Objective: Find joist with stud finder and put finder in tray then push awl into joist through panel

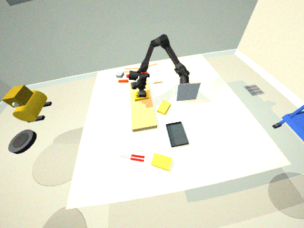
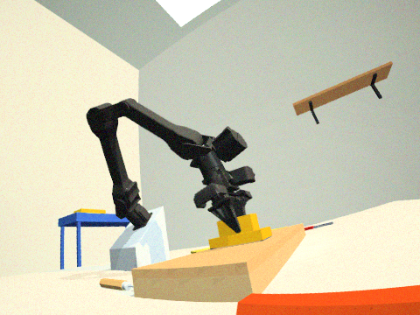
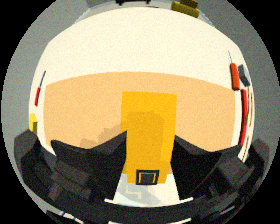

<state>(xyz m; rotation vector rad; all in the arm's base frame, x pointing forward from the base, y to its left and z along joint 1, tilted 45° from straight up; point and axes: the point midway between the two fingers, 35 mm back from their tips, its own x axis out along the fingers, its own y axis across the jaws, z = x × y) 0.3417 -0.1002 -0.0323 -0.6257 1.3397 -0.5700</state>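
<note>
The dark tray is 20 cm behind my gripper tip, 38 cm to the left of it and 5 cm below it. Round my gripper tip: yellow stud finder (2 cm behind, 2 cm above); then red level (1 cm ahead, 39 cm to the right, 5 cm below); then awl (16 cm behind, 19 cm to the right, 6 cm below).
</note>
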